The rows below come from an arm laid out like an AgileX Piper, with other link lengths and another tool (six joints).
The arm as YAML. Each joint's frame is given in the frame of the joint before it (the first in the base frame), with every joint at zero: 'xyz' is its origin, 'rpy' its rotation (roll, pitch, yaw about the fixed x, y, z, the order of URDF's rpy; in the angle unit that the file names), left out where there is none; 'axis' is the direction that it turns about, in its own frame. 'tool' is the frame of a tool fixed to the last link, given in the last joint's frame.
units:
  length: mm
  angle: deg
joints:
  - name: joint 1
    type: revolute
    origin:
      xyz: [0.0, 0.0, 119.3]
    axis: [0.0, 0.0, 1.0]
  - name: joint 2
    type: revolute
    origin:
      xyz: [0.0, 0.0, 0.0]
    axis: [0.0, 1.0, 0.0]
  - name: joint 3
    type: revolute
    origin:
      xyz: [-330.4, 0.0, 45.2]
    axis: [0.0, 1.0, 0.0]
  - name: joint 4
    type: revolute
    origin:
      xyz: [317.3, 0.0, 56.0]
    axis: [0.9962, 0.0, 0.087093]
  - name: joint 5
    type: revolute
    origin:
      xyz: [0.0, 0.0, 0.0]
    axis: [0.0, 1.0, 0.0]
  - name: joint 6
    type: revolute
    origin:
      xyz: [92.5, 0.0, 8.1]
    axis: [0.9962, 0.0, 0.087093]
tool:
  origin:
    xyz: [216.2, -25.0, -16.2]
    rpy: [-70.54, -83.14, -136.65]
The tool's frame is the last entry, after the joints.
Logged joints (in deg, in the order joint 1, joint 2, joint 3, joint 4, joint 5, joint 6), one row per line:
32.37 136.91 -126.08 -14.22 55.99 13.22
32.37 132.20 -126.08 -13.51 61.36 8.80
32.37 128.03 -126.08 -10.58 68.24 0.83
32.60 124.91 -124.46 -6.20 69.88 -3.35
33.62 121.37 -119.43 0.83 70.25 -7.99
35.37 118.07 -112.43 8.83 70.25 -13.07
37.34 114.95 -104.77 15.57 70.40 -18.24
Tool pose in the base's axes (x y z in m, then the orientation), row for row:
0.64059 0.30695 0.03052 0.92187 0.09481 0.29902 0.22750
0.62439 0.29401 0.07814 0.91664 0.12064 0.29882 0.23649
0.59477 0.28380 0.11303 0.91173 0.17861 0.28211 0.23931
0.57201 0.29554 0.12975 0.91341 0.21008 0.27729 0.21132
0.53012 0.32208 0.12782 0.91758 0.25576 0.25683 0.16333
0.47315 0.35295 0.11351 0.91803 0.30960 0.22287 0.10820
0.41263 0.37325 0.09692 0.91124 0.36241 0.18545 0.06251
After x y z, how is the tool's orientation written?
As a quaternion, x y z w.
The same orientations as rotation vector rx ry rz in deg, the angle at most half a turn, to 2 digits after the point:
145.51 14.96 47.20
144.00 18.95 46.94
143.02 28.02 44.25
145.41 33.44 44.14
149.93 41.79 41.96
154.75 52.19 37.57
157.80 62.76 32.11

